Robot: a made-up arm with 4 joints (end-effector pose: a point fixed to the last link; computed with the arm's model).
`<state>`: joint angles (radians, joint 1 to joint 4).
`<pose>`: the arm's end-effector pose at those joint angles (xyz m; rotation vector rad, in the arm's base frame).
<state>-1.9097 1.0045 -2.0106 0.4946</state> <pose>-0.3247 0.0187 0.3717 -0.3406 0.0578 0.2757</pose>
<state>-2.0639 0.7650 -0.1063 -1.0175</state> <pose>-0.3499 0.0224 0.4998 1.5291 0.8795 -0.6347</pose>
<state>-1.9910 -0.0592 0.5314 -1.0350</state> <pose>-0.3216 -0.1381 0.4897 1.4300 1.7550 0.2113</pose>
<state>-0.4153 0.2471 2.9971 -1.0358</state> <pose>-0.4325 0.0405 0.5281 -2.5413 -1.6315 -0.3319</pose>
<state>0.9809 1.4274 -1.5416 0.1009</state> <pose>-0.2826 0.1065 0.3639 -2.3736 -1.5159 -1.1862</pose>
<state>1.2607 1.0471 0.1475 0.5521</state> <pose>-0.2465 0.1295 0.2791 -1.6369 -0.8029 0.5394</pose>
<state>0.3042 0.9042 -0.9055 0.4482</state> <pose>-0.3248 0.1464 0.3484 -1.4292 -0.6018 -0.1263</pose>
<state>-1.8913 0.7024 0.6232 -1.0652</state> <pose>-0.3607 -0.0291 0.5250 1.9813 1.2168 -0.3764</pose>
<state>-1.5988 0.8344 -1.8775 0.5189</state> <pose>-0.3399 0.0170 0.3903 -0.4957 -0.0344 0.3401</pose>
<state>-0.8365 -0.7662 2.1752 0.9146</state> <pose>-0.3173 0.0136 0.6192 2.7132 0.1107 -0.5602</pose>
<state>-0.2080 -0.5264 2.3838 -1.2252</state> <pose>-0.3716 0.1008 0.6402 1.9938 2.0312 -1.0064</pose>
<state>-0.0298 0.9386 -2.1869 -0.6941</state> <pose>-0.3696 0.0938 0.3778 -1.9726 -1.2791 -1.3928</pose>
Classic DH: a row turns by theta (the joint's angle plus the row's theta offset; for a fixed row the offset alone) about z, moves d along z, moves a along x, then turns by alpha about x. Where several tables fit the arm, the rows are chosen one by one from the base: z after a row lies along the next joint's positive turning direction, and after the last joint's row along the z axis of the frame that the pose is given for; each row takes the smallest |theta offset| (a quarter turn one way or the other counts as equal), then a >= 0, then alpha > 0; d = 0 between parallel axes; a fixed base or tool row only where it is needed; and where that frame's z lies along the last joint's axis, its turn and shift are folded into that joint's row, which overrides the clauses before.
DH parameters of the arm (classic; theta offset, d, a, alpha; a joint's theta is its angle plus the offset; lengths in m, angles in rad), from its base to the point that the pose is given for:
base (fixed): -1.2746 0.4795 -0.1784 1.9832
joint 1: -1.4093 0.2484 -0.1303 -1.1439
joint 2: -0.4452 -0.0801 0.0203 -1.7282
joint 3: 1.5386 -0.0964 0.058 -1.5708
joint 4: -1.0517 0 -0.0403 0
tool (fixed): -0.5191 -0.057 0 0

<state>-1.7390 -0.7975 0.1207 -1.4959</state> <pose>-0.3017 -0.1510 0.5364 0.2085 1.6635 0.1654</pose>
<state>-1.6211 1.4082 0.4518 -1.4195</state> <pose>-0.3194 0.1110 0.5442 2.0216 0.5781 -1.1582</pose>
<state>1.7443 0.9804 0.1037 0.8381</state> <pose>-0.2368 0.0900 0.2846 -2.2248 -0.2970 0.5646</pose>
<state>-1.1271 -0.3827 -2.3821 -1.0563</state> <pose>-0.3618 -0.0858 0.4453 -0.8686 -0.9168 -0.0369</pose>
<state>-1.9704 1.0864 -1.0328 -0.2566</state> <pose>-0.3203 0.0955 0.4158 0.6847 -0.0240 -0.4919</pose>
